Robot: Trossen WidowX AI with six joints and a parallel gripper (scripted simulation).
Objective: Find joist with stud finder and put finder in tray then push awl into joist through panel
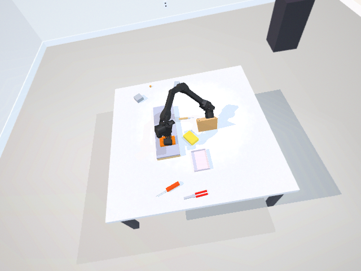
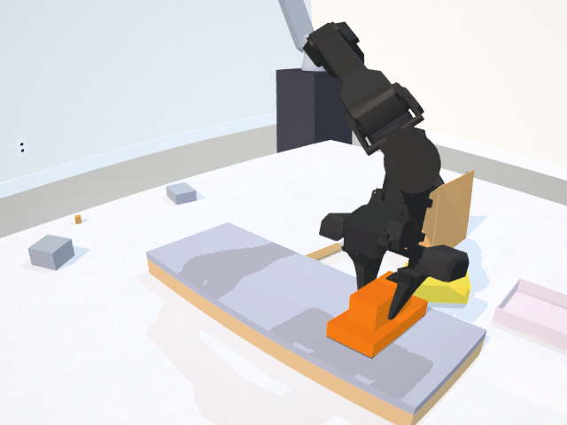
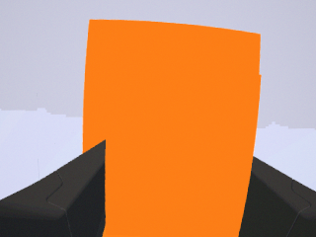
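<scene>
My gripper tip is 240 mm past the pale pink tray, 180 mm to the right of it and 50 mm above it. Round my gripper tip: orange stud finder: 20 mm behind, 20 mm above; then yellow block: 190 mm behind, 50 mm below, 30 mm to the right; then awl: 240 mm to the right, 180 mm behind, 60 mm below.
</scene>
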